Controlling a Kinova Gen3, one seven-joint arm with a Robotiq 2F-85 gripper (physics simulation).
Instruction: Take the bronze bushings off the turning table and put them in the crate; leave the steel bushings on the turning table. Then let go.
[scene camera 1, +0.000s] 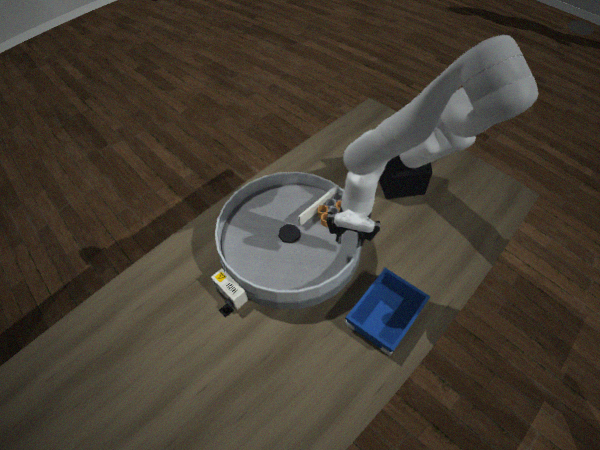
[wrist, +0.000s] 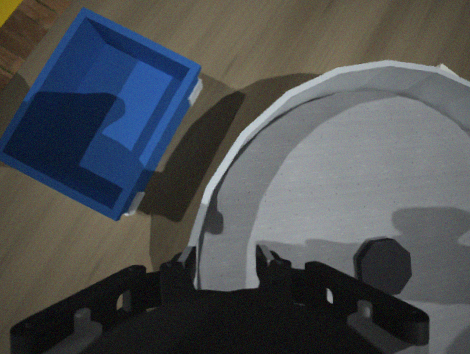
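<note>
Scene camera 1 shows a grey turning table (scene camera 1: 274, 250) and a blue crate (scene camera 1: 384, 314). In the wrist view there is the gripper (wrist: 226, 258), along with the grey turning table (wrist: 355, 169) and the blue crate (wrist: 96, 122).
</note>
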